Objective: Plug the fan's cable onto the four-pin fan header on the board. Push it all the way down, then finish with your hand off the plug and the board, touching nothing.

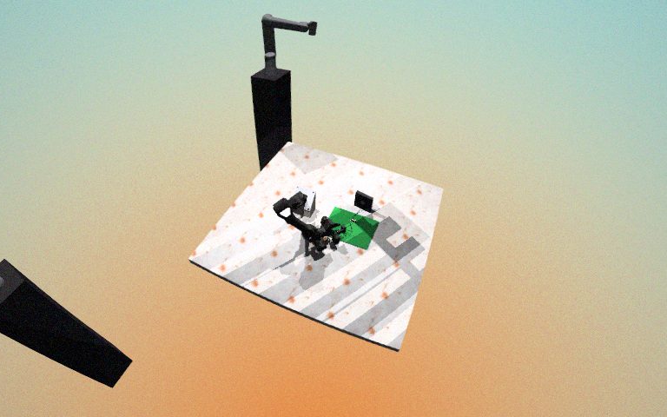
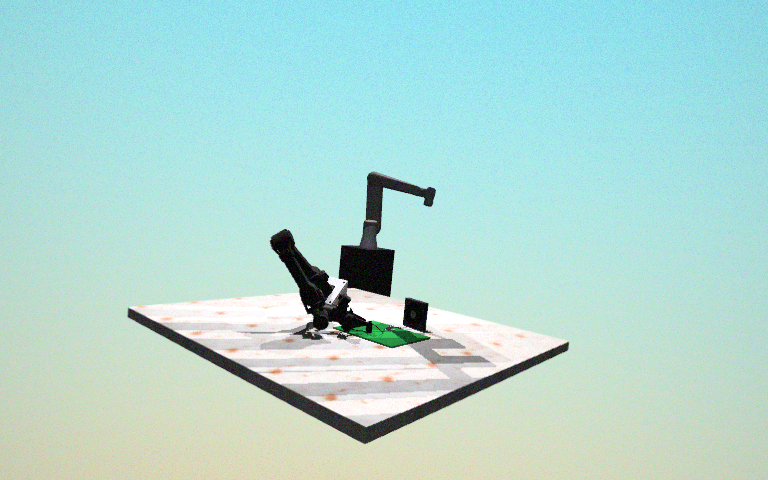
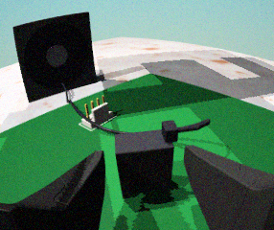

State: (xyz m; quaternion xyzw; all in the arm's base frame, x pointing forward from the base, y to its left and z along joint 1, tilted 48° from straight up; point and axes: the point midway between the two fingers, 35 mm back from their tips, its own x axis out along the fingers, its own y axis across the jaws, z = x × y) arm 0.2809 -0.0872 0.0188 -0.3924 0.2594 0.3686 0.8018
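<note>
Now: the dark fan plug 2 cm below my gripper tip, 1 cm to the left of it and 1 cm ahead of it. Also, from my gripper tip: green board: 5 cm to the left, 5 cm below, 4 cm ahead; then black fan: 24 cm to the left, 4 cm ahead, 2 cm above.
</note>
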